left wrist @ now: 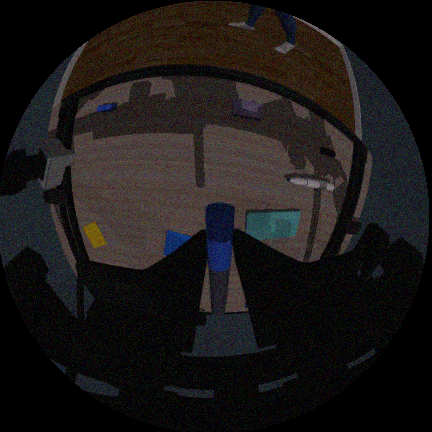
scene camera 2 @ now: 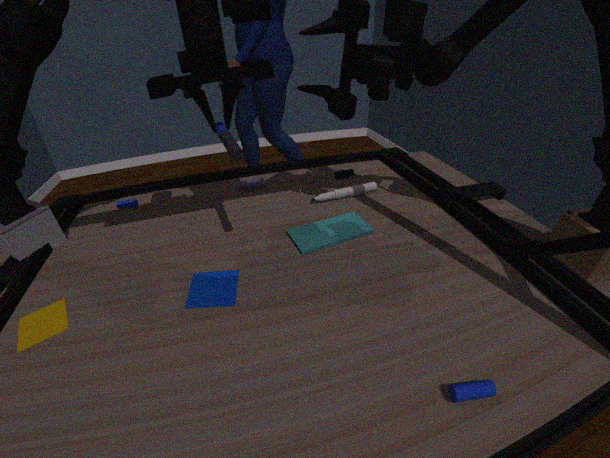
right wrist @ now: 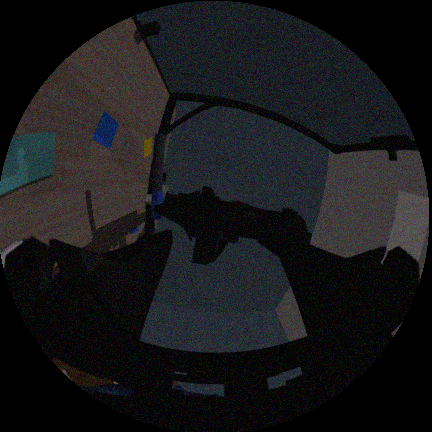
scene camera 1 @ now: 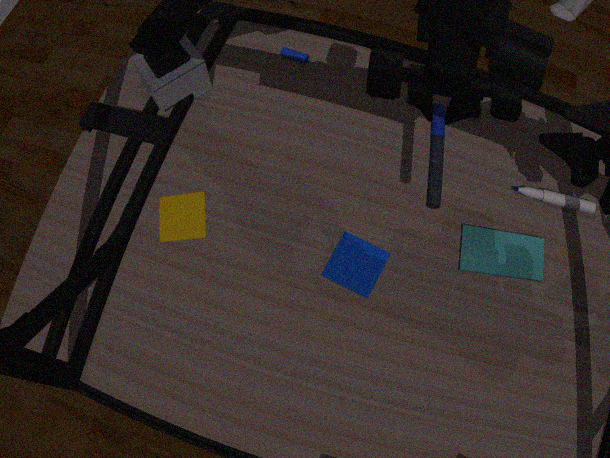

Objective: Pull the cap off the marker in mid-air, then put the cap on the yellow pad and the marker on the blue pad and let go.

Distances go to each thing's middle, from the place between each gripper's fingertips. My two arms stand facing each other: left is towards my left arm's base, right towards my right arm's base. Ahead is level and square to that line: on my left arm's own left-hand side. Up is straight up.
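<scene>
Distances from my right hand: teal slab (scene camera 1: 485, 251), 290 mm below, 40 mm behind, 50 mm to the right; blue pad (scene camera 1: 355, 264), 300 mm below, 190 mm behind, 130 mm to the left; white marker (scene camera 1: 546, 196), 280 mm below, 110 mm ahead, 90 mm to the right; yellow pad (scene camera 1: 181, 217), far below, far behind, far to the left.
My left gripper is 200 mm above the blue pad and 160 mm past it. Distances from my left hand: teal slab, 190 mm below, 10 mm behind, 180 mm to the right; white marker, 180 mm below, 140 mm ahead, 210 mm to the right; yellow pad, a fair way below, far behind, far to the left.
</scene>
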